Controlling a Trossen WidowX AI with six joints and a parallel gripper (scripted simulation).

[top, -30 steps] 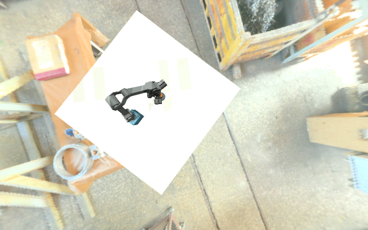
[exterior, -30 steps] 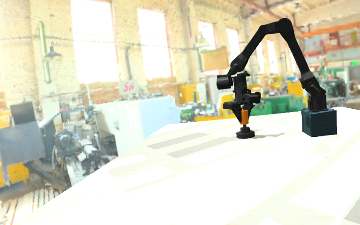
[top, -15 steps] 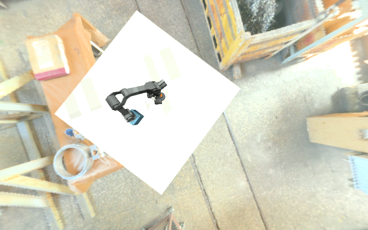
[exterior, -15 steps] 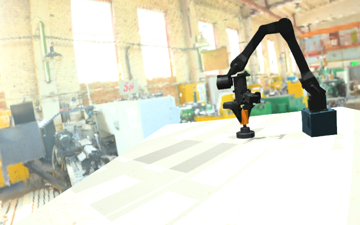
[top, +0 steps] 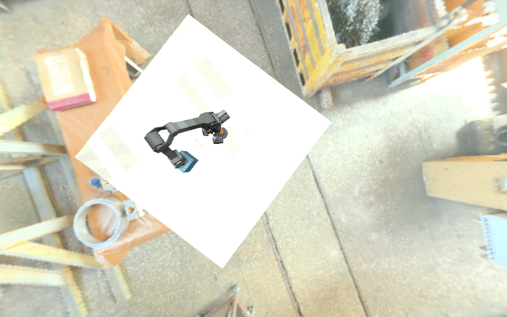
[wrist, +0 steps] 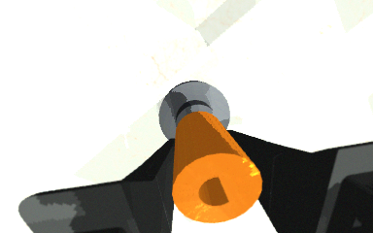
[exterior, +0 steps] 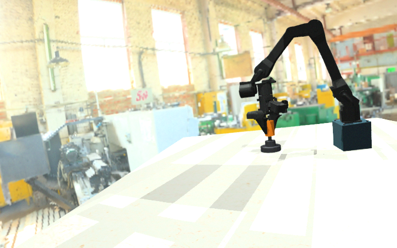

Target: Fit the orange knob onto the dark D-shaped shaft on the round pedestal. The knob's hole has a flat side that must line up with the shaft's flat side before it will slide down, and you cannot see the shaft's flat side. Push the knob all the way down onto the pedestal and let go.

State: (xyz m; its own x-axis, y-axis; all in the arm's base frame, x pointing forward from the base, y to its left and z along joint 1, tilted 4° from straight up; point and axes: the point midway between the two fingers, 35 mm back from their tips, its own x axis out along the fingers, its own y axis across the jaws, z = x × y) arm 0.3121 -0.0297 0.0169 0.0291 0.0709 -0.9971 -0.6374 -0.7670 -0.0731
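Right now the orange knob is 20 mm above my gripper tip. Round my gripper tip: round pedestal (40 mm below).
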